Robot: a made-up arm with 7 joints.
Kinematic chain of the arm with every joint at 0, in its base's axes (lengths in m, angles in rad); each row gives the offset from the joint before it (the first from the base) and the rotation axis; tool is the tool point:
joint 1: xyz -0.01 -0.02 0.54 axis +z
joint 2: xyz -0.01 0 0.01 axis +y
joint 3: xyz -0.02 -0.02 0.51 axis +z
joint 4: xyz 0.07 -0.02 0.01 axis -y
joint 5: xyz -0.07 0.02 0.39 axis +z
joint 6: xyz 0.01 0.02 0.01 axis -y
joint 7: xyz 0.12 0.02 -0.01 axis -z
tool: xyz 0 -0.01 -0.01
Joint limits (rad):
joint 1: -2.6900..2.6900
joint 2: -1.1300..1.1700
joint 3: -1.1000..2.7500
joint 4: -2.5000..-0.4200
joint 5: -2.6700..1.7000
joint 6: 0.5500..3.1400
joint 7: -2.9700..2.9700
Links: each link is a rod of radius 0.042 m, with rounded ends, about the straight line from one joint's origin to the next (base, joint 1, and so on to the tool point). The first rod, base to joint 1, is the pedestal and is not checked.
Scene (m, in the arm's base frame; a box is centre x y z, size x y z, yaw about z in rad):
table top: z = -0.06
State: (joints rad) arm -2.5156 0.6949 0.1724 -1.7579 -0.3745 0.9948 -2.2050
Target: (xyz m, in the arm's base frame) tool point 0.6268 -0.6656 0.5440
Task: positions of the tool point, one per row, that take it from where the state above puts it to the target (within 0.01 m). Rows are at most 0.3 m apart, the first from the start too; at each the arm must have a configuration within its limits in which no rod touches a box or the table.
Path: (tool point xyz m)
1: -0.3285 -0.6493 0.5097
2: -0.1108 -0.7747 0.5093
3: 0.1421 -0.8199 0.5159
4: 0.3977 -0.7806 0.5282
5: 0.6268 -0.6656 0.5440

